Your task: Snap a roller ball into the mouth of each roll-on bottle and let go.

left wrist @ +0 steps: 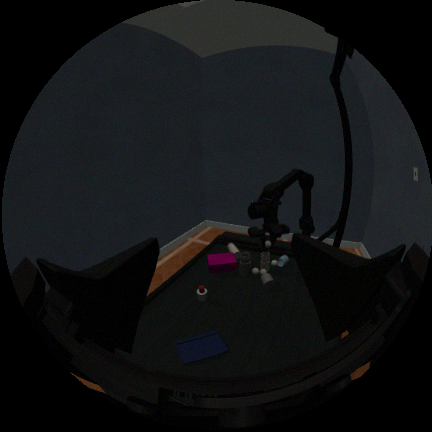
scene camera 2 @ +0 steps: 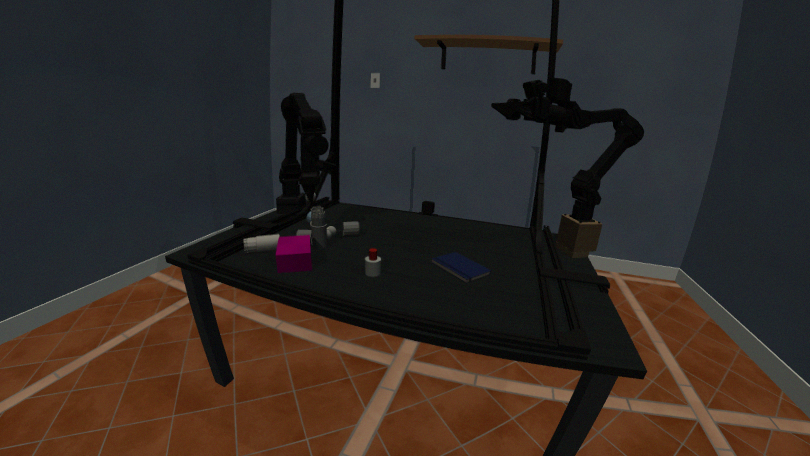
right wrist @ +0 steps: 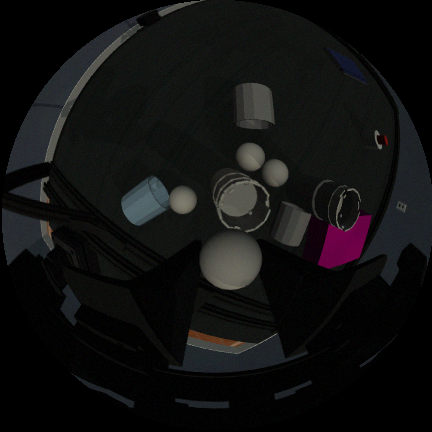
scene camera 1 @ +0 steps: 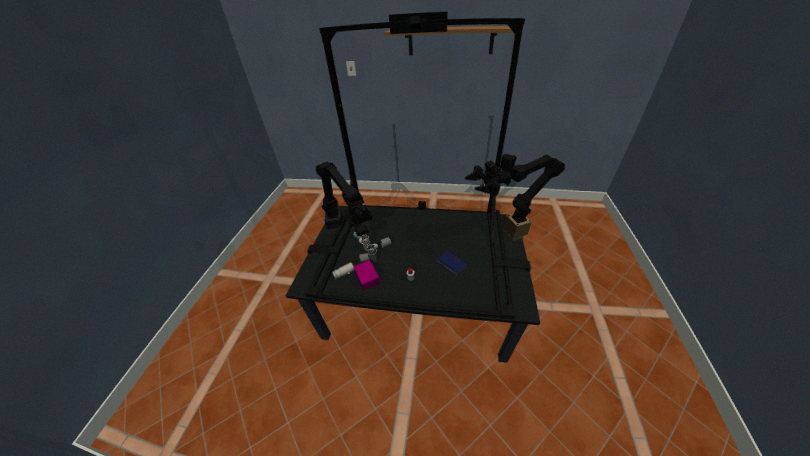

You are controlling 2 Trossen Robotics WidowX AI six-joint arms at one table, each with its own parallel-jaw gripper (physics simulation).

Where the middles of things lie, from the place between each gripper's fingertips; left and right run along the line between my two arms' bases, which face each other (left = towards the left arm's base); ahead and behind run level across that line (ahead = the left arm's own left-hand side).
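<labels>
Light blue cap [right wrist: 147,199]: 410 mm below my left hand, 600 mm to the right of it, 50 mm behind it.
My right gripper: 9 cm above the light blue cap, 5 cm to the left of it, 9 cm past it.
</labels>
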